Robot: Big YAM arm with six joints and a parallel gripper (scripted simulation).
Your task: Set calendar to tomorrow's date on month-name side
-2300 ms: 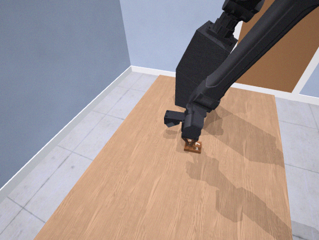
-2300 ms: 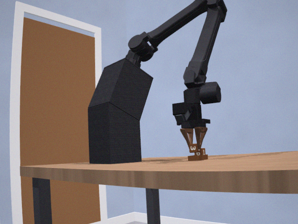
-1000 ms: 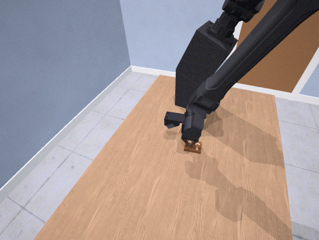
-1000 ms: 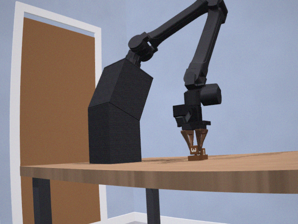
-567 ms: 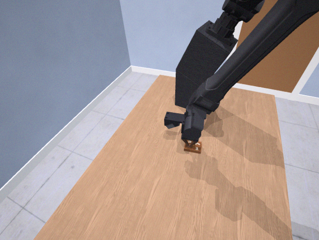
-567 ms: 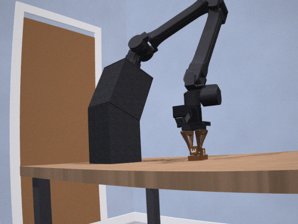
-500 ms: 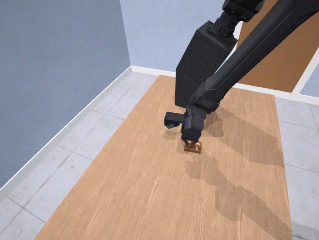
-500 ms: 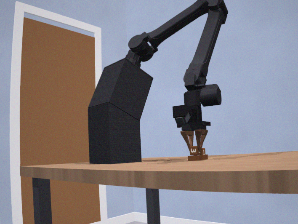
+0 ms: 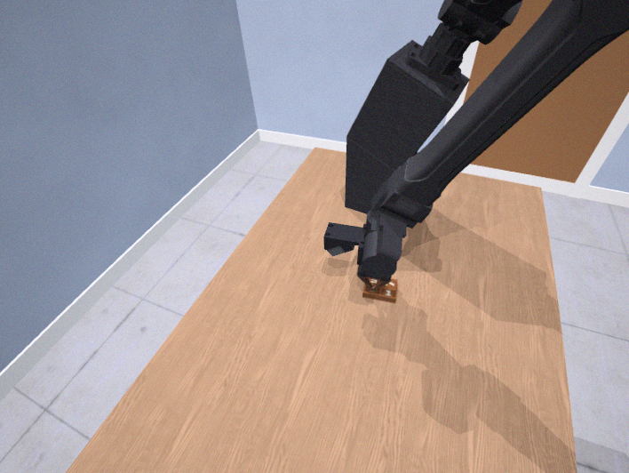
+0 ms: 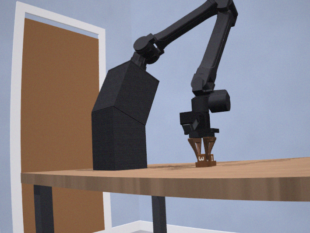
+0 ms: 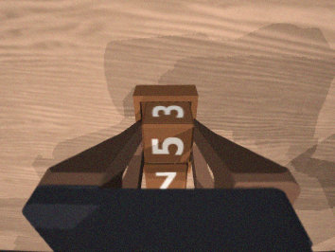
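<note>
Now: hand 2 cm to the right of the brown tray and 2 cm above it.
</note>
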